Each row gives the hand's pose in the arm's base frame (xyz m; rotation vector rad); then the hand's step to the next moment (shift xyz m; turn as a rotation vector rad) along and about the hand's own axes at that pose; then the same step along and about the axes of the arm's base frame.
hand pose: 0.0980 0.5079 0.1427 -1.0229 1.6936 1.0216
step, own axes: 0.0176 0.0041 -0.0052 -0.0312 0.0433 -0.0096
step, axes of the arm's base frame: -0.0099 -0.0070 -0.0144 -0.0342 0.0112 0.0406
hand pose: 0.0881 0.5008 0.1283 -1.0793 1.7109 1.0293
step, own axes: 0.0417 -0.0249 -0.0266 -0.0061 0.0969 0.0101
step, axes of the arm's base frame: 0.0061 -0.0419 -0.0356 -0.0868 0.0390 0.0218
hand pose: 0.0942 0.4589 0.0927 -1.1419 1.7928 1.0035
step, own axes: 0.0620 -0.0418 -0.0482 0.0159 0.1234 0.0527
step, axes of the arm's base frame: 0.0113 -0.0757 -0.0453 -0.1102 0.0777 -0.0091
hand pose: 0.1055 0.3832 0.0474 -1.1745 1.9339 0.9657
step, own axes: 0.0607 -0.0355 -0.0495 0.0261 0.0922 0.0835
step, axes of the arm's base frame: 0.0019 -0.0789 -0.0342 -0.0804 0.0896 -0.0408
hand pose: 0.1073 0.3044 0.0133 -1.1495 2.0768 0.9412
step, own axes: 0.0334 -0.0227 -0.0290 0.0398 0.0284 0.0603
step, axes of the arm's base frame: 0.0002 -0.0474 -0.0151 -0.0343 0.0404 -0.0567
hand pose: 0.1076 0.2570 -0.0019 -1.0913 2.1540 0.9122
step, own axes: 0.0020 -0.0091 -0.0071 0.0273 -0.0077 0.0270
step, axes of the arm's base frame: 0.0054 -0.0104 0.0000 -0.0031 0.0047 -0.0387
